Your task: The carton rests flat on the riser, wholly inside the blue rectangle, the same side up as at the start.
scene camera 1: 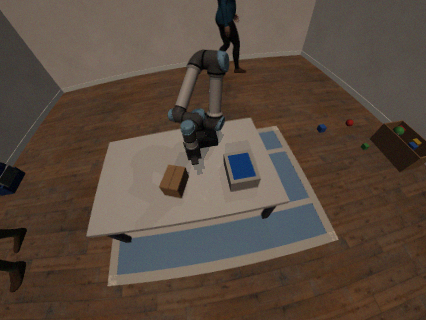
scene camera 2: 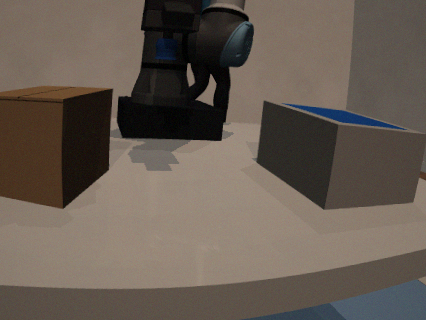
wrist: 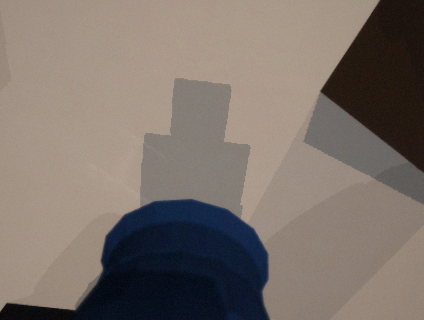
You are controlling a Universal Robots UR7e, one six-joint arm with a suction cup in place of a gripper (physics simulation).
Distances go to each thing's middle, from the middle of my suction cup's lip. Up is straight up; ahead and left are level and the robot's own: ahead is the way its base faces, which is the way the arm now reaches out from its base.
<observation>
Now: the brown carton (scene camera 2: 62, 134) 70 mm ahead of my suction cup, 170 mm to the right of it and 130 mm below it. From my suction cup the other things lie so: grey riser (scene camera 2: 336, 158) (70 mm ahead, 300 mm to the left, 130 mm below).
</observation>
